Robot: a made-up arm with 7 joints.
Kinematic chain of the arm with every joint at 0, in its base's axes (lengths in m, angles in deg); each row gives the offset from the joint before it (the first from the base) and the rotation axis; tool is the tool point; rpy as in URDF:
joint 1: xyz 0 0 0.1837 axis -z
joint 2: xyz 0 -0.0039 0.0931 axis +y
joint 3: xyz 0 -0.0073 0.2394 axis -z
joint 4: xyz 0 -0.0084 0.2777 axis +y
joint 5: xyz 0 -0.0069 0.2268 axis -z
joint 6: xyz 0 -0.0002 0.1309 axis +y
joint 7: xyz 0 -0.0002 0.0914 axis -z
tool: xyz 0 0 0 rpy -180 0 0
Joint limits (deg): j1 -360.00..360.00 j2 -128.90..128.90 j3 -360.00..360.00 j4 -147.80..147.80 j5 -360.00..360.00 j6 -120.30..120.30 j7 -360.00..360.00
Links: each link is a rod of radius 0.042 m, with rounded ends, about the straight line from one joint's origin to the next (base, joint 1, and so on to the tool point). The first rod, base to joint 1, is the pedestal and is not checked.
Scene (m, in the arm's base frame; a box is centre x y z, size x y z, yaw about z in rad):
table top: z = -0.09
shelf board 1: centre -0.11 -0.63 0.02 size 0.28 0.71 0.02 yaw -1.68
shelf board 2: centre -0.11 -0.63 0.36 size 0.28 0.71 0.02 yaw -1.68
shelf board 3: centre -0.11 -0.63 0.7 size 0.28 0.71 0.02 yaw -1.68
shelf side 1: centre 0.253 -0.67 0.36 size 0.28 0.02 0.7 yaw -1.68
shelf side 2: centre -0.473 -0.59 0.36 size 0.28 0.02 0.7 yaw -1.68
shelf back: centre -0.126 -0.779 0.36 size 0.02 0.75 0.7 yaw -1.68
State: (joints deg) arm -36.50 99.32 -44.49 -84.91 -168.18 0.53 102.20
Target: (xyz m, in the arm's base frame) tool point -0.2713 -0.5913 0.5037
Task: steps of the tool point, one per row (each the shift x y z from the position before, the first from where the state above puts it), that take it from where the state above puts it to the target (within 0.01 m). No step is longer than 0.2 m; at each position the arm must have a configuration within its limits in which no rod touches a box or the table.
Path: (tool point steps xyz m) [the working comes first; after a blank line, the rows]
Joints at the target: -45.03 -32.28 -26.72 -89.64 -168.12 1.54 102.20
Straight joint move there: touches shelf board 3.

1: -0.0949 -0.0499 0.1486
2: -0.1242 -0.0656 0.1080
3: -0.1417 -0.0729 0.0606
4: -0.1463 -0.0714 0.0119
5: -0.1384 -0.0621 -0.0336
6: -0.1201 -0.0465 -0.0715
7: -0.0936 -0.0268 -0.0986
8: -0.0625 -0.0054 -0.1132
9: -0.0221 -0.0945 0.0073
10: -0.0091 -0.0937 -0.0002
11: 0.0008 -0.0892 -0.0072

